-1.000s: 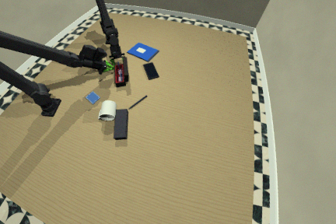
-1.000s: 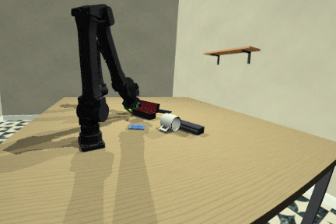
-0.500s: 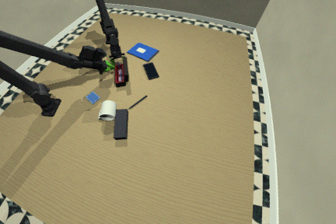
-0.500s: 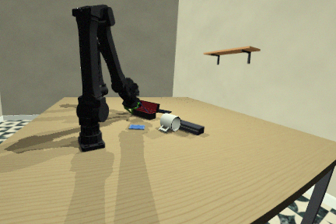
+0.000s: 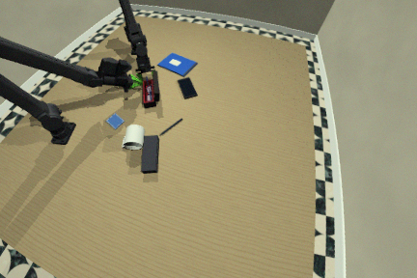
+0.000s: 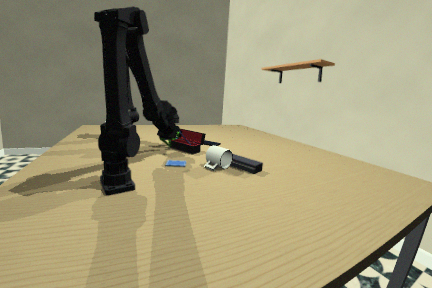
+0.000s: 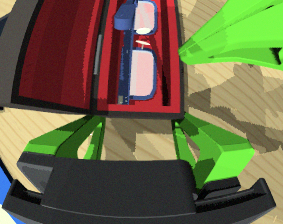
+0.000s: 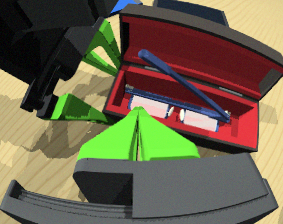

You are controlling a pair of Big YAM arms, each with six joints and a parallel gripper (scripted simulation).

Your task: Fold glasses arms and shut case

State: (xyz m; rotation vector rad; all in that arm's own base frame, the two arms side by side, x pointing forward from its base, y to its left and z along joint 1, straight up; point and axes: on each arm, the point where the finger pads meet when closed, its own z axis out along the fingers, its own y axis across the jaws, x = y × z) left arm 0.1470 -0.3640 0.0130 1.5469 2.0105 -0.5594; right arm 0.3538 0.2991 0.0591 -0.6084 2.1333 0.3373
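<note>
The glasses case lies 80 mm ahead of my right hand, 10 mm to the right of it and 20 mm below it.
</note>
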